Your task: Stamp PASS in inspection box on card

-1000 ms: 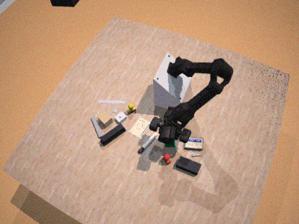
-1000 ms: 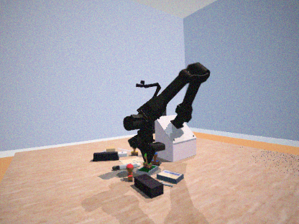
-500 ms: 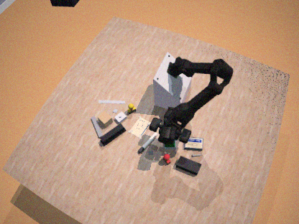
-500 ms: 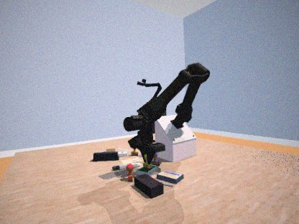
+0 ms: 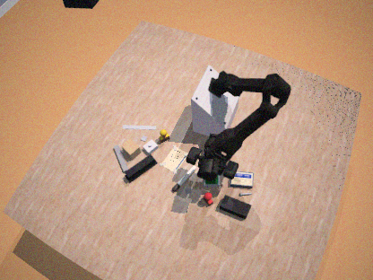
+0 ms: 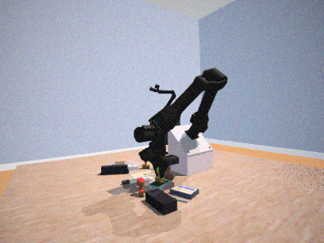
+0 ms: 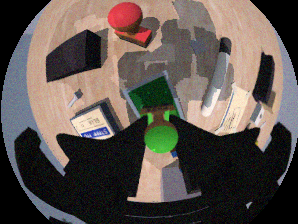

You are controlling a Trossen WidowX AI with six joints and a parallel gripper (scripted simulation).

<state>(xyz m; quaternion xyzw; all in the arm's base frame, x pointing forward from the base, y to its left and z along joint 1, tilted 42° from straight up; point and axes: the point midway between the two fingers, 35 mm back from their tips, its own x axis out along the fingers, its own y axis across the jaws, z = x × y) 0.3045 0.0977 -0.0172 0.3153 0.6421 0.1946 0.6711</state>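
My gripper tip is now right at the green-knobbed PASS stamp. Round my gripper tip: blue stamp: 80 mm behind, 30 mm to the right, 20 mm below; red-knobbed stamp: 100 mm ahead, 10 mm to the left, 20 mm below; green ink pad: 30 mm below.
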